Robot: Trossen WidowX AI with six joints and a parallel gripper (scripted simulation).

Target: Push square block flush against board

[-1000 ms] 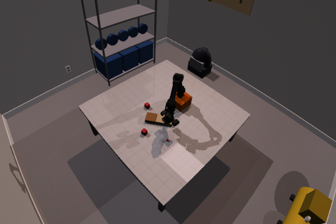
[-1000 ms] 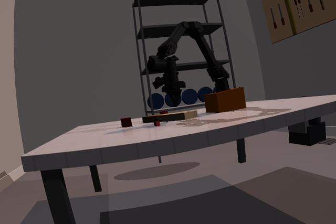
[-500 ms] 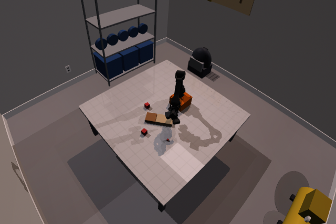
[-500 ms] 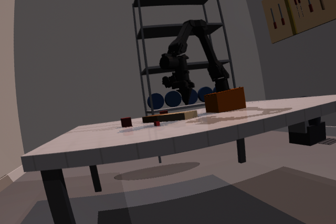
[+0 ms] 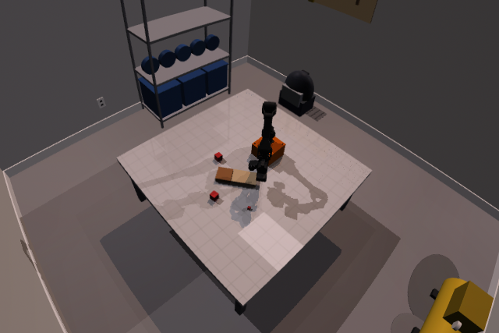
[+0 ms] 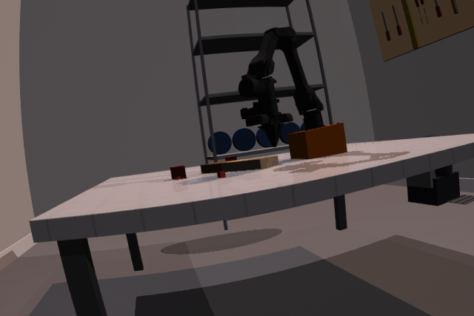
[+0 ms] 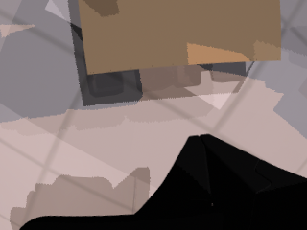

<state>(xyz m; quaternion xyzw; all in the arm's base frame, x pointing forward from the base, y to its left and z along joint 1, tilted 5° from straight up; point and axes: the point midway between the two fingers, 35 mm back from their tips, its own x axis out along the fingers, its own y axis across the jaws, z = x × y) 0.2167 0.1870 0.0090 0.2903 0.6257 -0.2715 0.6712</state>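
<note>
The flat wooden board is 8 cm to the right of my gripper tip, 7 cm ahead of it and 4 cm below it. The rest, counted from my gripper tip: square block 18 cm to the right, 16 cm ahead, 4 cm below; then tiny red cube 19 cm ahead, 11 cm to the left, 5 cm below.
</note>
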